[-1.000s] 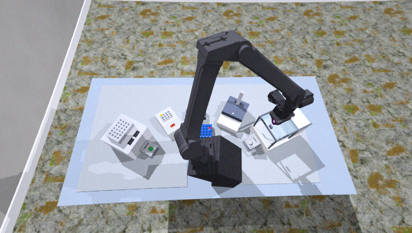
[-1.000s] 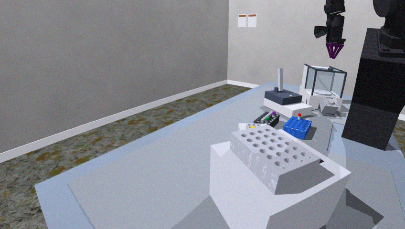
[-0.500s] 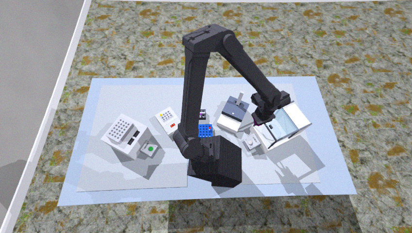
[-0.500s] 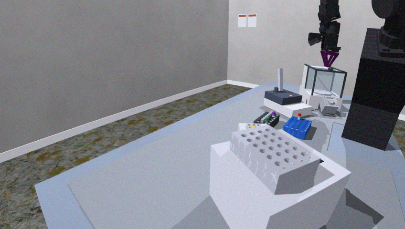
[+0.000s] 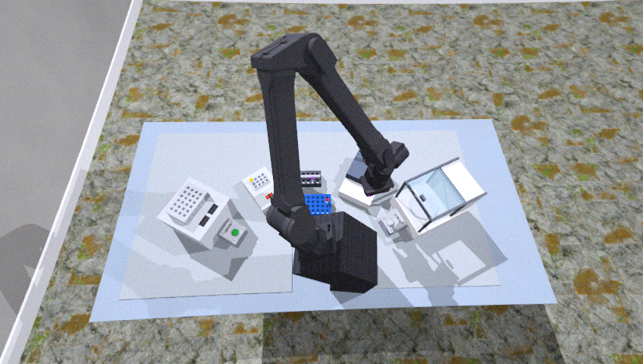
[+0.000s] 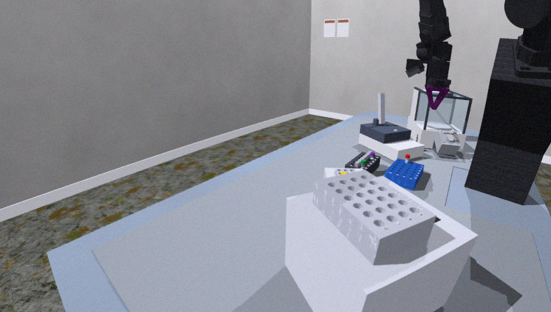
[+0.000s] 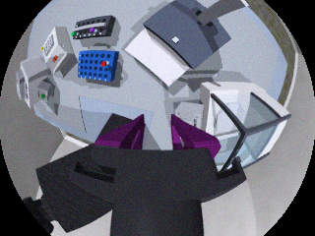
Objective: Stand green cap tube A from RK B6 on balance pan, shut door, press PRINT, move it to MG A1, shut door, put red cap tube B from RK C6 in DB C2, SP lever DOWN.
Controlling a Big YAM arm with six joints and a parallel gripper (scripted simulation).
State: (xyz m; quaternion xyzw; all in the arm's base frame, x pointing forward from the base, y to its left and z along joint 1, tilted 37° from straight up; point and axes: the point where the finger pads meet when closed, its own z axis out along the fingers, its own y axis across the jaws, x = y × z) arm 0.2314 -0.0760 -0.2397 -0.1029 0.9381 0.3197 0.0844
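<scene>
Right now the blue rack RK is 20 mm ahead of my hand, 200 mm to the left of it and 170 mm below it. Also, from my hand: balance door (30 mm behind, 200 mm to the right, 20 mm above); white print key (70 mm behind, 90 mm to the right, 120 mm below); SP lever (190 mm ahead, 40 mm to the right, 50 mm below).
</scene>
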